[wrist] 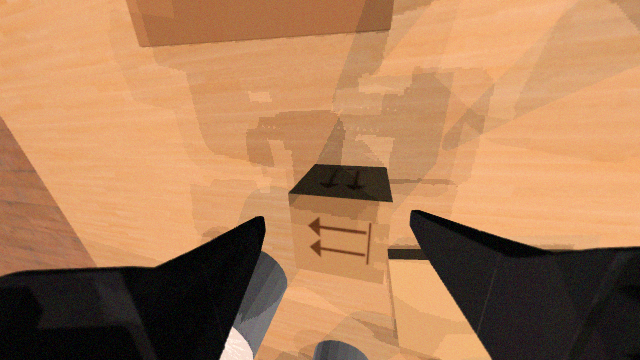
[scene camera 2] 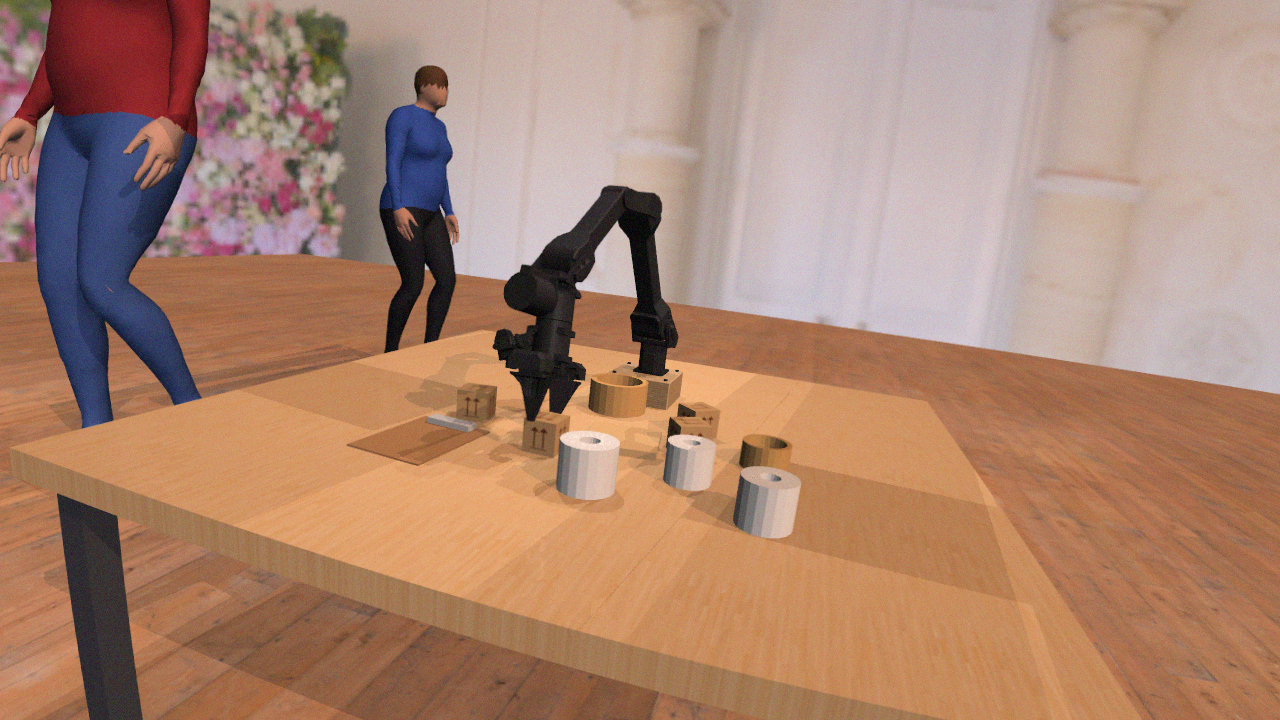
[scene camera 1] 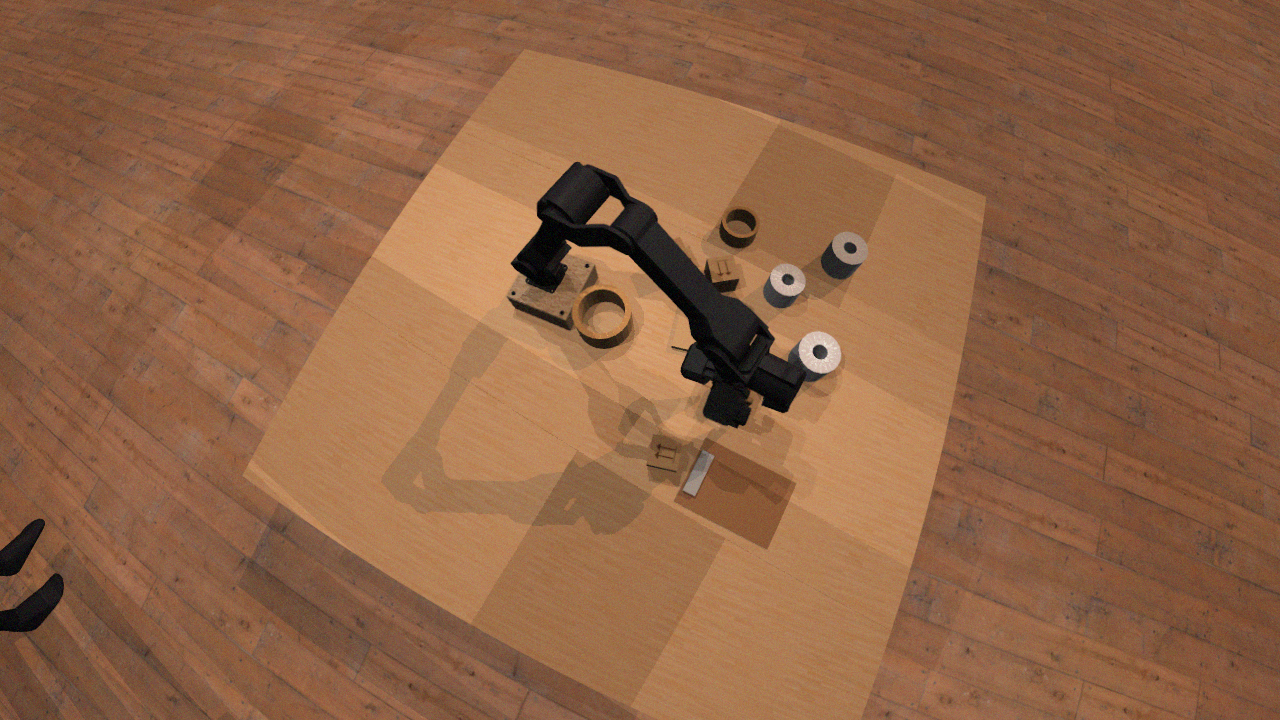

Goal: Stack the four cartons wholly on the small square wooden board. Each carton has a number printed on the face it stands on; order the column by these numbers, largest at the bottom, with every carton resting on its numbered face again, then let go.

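Pixels of known places: gripper, fingertip midpoint: (wrist: 337, 220) (scene camera 2: 542, 421); arm's base, link origin: (scene camera 2: 651, 371) (scene camera 1: 546, 274).
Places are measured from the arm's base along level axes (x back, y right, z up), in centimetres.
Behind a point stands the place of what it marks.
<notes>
My gripper (scene camera 1: 733, 416) (scene camera 2: 543, 412) {x -43.3, y 5.8, z -1.2 cm} (wrist: 337, 220) {x -43.3, y 5.8, z -1.2 cm} is open and empty. Its fingertips are spread on either side of a carton (scene camera 2: 543, 436) {x -45.9, y 4.3, z -2.6 cm} (wrist: 334, 242) {x -43.3, y 4.9, z -0.3 cm}, just above it. That carton stands on the table near a corner of the light square board (scene camera 1: 682, 333) {x -28.9, y -0.9, z -4.5 cm} (wrist: 425, 295) {x -36.6, y -2.9, z -4.5 cm}, its side arrows pointing up. The arm largely hides it in scene camera 1. A second carton (scene camera 1: 664, 456) {x -35.2, y 22.6, z -0.3 cm} (scene camera 2: 476, 402) {x -37.4, y 20.7, z -2.2 cm} stands beside the brown clipboard. A third (scene camera 1: 722, 275) {x -31.8, y -13.7, z -0.3 cm} (scene camera 2: 691, 430) {x -34.1, y -16.0, z -0.9 cm} stands near the rolls, with a fourth (scene camera 2: 702, 411) {x -23.6, y -15.7, z -0.4 cm} behind it in scene camera 2. The printed numbers are hidden.
The clipboard (scene camera 1: 742, 503) {x -51.5, y 24.4, z -5.5 cm} (scene camera 2: 402, 443) {x -53.7, y 23.8, z -5.5 cm} (wrist: 260, 20) {x -48.8, y 17.4, z -5.5 cm} lies flat with a grey bar (scene camera 1: 698, 474) {x -42.1, y 22.8, z -4.5 cm}. Three white rolls (scene camera 1: 844, 265) {x -53.7, y -26.1, z -0.1 cm} (scene camera 1: 784, 293) {x -44.2, y -14.7, z 0.3 cm} (scene camera 1: 816, 367) {x -54.2, y -2.7, z 1.1 cm} stand beyond the board. A small brown ring (scene camera 1: 739, 242) {x -32.2, y -24.2, z -3.4 cm} (scene camera 2: 765, 457) {x -34.9, y -28.2, z -2.8 cm} and a larger one (scene camera 1: 605, 341) {x -16.5, y 7.6, z -1.4 cm} (scene camera 2: 617, 400) {x -18.9, y 1.2, z -2.5 cm} stand on the table.
</notes>
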